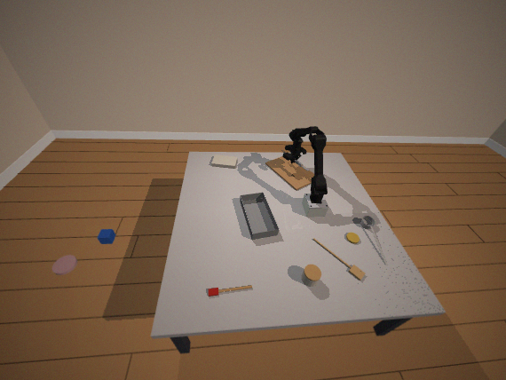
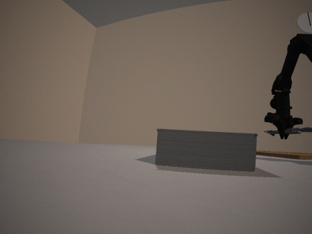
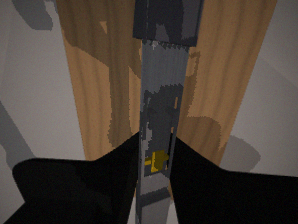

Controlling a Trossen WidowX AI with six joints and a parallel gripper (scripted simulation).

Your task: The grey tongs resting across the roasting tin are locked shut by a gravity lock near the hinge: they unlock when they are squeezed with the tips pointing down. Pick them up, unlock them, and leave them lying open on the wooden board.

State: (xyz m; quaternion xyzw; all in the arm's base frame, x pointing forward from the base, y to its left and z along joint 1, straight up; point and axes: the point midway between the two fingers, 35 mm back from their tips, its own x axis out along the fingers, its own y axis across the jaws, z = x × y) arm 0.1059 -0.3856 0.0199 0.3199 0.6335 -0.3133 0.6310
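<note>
Right now my gripper tip is 40 mm below the yellow lock piece. The rest, counted from my gripper tip: cream block: 520 mm ahead, 40 mm to the right, 60 mm below; then roasting tin: 250 mm ahead, 490 mm to the left, 50 mm below; then wooden board: 10 mm behind, 10 mm to the left, 70 mm below.
</note>
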